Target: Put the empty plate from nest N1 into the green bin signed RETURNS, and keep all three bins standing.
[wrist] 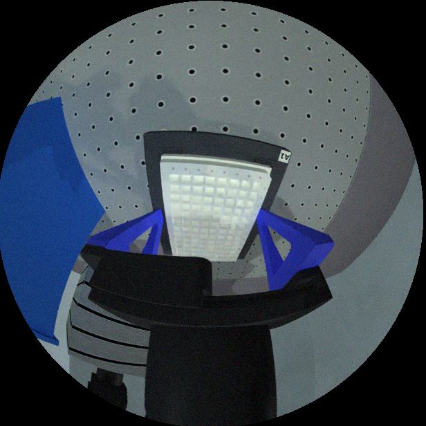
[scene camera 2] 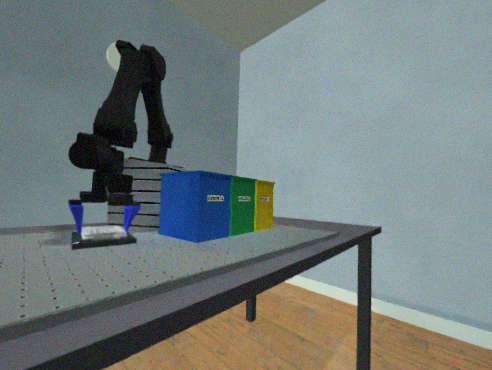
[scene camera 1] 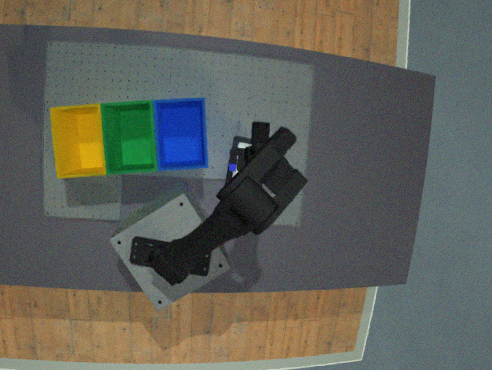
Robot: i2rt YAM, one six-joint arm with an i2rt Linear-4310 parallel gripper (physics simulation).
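A whitish well plate sits in a dark nest, partly hidden under the arm in scene camera 1. A tag reading A1 shows on the nest's corner in the wrist view. My gripper is open, its blue fingers on either side of the plate, low and close to its long edges. The green bin stands upright between the blue bin and the yellow bin. The signs are too blurred to read.
The three bins stand side by side on a perforated board, left of the nest in scene camera 1, the blue one nearest it. The arm's grey base block stands near the table's edge.
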